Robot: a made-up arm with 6 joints.
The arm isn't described. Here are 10 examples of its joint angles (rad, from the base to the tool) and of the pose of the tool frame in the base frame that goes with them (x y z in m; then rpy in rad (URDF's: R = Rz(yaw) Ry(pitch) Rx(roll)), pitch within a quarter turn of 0, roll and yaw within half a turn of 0).
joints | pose
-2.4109 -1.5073 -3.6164 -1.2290 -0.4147 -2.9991 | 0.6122 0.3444 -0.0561 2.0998 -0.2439 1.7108
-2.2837 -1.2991 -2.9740 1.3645 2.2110 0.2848 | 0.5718 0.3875 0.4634 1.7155 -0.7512 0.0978
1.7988 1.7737 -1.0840 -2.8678 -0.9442 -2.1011 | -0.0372 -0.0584 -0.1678 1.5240 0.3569 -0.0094
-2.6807 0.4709 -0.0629 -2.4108 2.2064 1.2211 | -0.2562 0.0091 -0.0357 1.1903 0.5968 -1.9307
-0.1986 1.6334 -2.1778 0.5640 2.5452 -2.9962 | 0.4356 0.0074 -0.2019 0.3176 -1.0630 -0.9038
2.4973 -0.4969 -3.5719 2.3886 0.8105 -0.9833 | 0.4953 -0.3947 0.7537 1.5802 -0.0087 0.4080
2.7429 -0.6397 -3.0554 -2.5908 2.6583 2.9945 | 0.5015 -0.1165 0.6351 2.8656 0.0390 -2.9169
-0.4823 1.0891 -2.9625 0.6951 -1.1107 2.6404 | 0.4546 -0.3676 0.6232 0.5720 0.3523 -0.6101
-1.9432 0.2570 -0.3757 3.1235 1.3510 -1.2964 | -0.1437 -0.3736 -0.0536 -1.6758 0.2708 2.7588
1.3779 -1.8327 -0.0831 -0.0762 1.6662 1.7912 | 0.0512 0.2007 0.2988 -2.8817 -0.0159 -0.4322
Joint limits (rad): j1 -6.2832..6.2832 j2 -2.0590..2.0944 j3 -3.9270..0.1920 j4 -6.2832..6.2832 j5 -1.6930..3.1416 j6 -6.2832..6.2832
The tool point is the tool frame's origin. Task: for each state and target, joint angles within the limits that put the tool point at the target. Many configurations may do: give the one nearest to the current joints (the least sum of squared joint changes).
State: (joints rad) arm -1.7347 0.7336 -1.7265 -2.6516 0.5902 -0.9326
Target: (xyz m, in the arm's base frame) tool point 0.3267 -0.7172 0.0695
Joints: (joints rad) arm -1.1525 0.8673 -1.8164 -2.6398 0.5837 -0.9326
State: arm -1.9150 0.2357 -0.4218 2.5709 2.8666 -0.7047
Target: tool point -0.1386 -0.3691 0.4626
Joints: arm -2.0948 -0.1116 -0.7216 2.6664 2.9246 -0.7047
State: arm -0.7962 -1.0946 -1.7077 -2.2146 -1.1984 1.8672
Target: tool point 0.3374 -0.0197 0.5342
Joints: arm -0.4982 -0.4722 -1.2598 -2.2279 -1.0240 1.8672
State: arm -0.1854 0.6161 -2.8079 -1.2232 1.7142 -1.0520
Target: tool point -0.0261 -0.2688 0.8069
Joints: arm -0.9674 0.4790 -3.3824 -1.4065 2.5063 -1.0520
